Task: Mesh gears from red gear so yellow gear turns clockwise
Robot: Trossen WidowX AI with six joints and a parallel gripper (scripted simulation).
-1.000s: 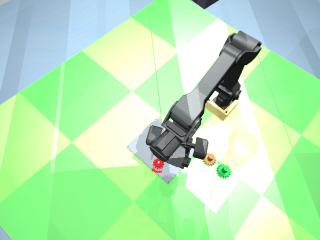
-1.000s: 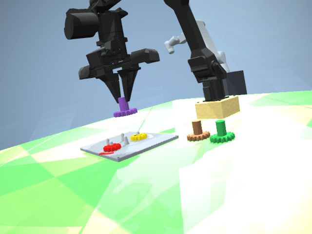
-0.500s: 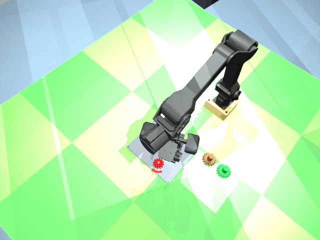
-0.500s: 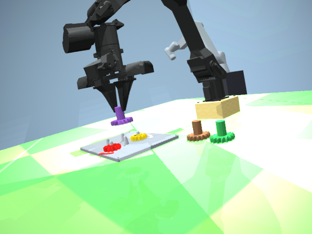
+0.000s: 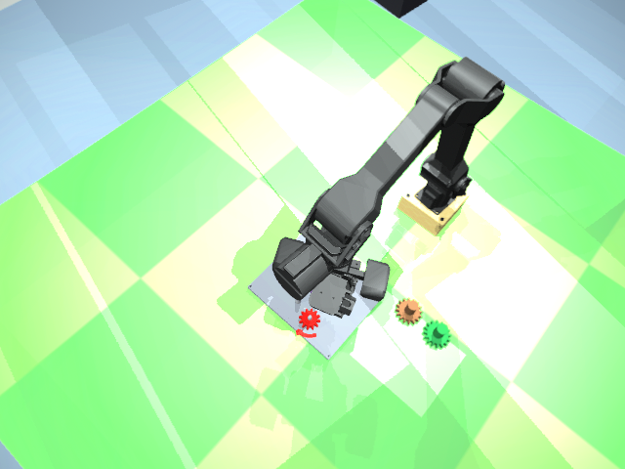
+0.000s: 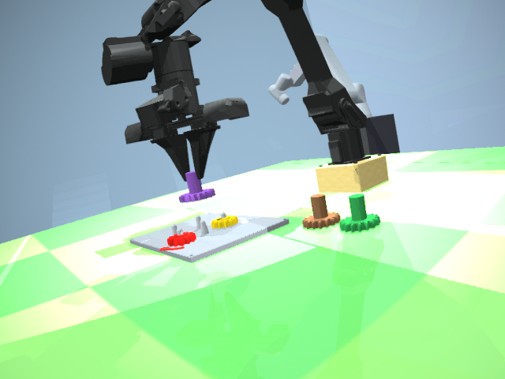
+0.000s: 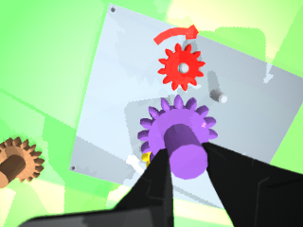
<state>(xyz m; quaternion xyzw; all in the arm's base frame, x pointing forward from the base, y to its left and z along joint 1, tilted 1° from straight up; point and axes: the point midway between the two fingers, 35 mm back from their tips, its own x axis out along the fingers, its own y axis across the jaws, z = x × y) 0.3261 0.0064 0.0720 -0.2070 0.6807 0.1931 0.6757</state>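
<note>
My gripper tip is now 80 mm above the grey board, 30 mm to the left of it and 10 mm past it. Also, from my gripper tip: purple gear: 10 mm below; yellow gear: 70 mm below, 40 mm behind, 10 mm to the right; red gear: 70 mm below, 40 mm ahead, 10 mm to the left.
</note>
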